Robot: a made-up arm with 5 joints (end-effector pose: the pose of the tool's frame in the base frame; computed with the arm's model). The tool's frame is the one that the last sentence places.
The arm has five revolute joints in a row. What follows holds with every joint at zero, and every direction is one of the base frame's. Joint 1 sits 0.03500 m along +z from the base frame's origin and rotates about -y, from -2.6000 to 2.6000 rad. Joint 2 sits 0.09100 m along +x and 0.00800 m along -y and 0.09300 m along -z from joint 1 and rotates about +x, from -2.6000 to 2.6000 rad. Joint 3 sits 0.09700 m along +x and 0.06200 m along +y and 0.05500 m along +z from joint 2 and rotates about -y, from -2.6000 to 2.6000 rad. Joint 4 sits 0.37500 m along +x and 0.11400 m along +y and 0.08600 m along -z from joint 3 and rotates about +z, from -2.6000 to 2.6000 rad. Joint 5 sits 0.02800 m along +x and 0.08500 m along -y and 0.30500 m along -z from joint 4 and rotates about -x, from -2.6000 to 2.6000 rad. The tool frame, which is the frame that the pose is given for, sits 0.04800 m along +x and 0.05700 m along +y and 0.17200 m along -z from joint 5; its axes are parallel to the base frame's.
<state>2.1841 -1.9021 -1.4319 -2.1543 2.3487</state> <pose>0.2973 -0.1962 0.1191 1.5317 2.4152 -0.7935</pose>
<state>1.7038 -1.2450 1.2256 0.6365 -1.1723</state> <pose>0.1924 0.3477 0.7646 -1.4009 -1.3047 0.5691</pose>
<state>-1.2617 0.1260 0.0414 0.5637 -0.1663</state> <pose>-0.3163 0.2666 -0.7482 0.5898 1.1888 0.3153</pose>
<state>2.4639 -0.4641 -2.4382 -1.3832 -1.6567</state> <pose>0.3870 0.0940 -0.0846 1.5147 -1.2263 -1.4912</pose>
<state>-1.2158 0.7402 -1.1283 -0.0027 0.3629</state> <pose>-0.4954 0.4561 -0.0037 0.7240 2.1257 0.3485</pose>
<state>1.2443 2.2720 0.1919 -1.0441 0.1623</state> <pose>-0.0271 0.2715 0.7350 1.8206 0.3083 0.5832</pose>
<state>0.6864 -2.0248 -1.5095 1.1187 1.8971</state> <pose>-0.1640 -0.6172 -0.0196 -2.0857 1.4205 0.2382</pose>
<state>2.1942 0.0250 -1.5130 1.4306 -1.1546</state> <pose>0.3990 0.2630 0.0720 0.4398 0.2949 1.4684</pose>
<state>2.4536 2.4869 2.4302 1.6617 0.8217</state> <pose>0.2638 -0.7216 0.5737 1.5822 -2.1507 -1.5211</pose>
